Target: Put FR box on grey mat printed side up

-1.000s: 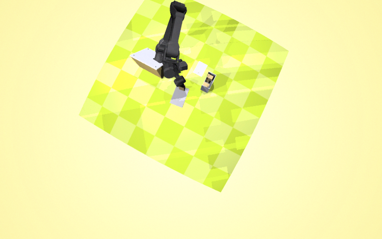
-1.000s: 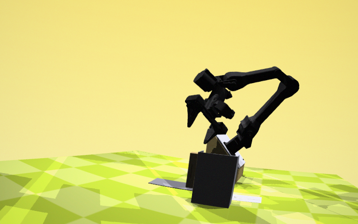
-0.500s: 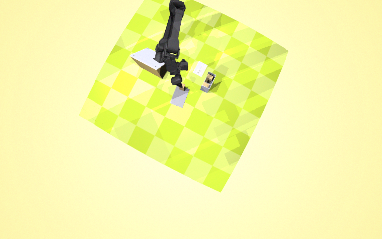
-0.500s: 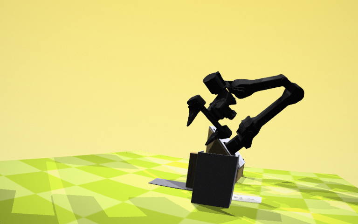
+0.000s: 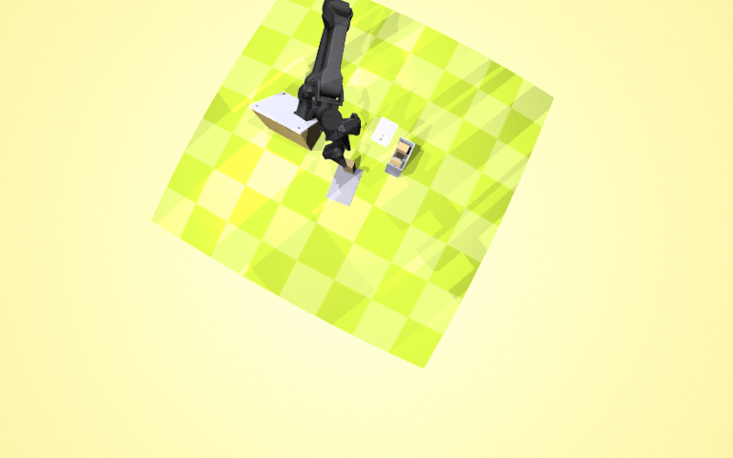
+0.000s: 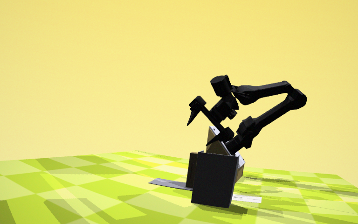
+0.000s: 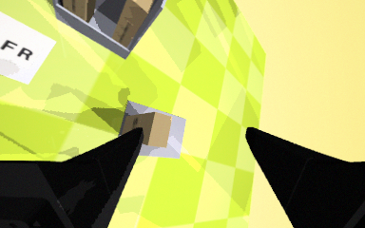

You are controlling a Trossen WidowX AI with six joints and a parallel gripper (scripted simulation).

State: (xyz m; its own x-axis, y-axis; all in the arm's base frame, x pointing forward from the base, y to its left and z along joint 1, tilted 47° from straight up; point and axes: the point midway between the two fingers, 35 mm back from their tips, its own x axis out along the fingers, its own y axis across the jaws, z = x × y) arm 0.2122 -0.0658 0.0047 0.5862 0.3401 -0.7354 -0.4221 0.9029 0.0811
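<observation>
Now: gripper tip 180 mm above the grey mat, 60 mm to the left of it and 10 mm short of it. From my gripper tip the other things lie so: thin white slab 200 mm to the left, 180 mm below, 20 mm ahead.
</observation>
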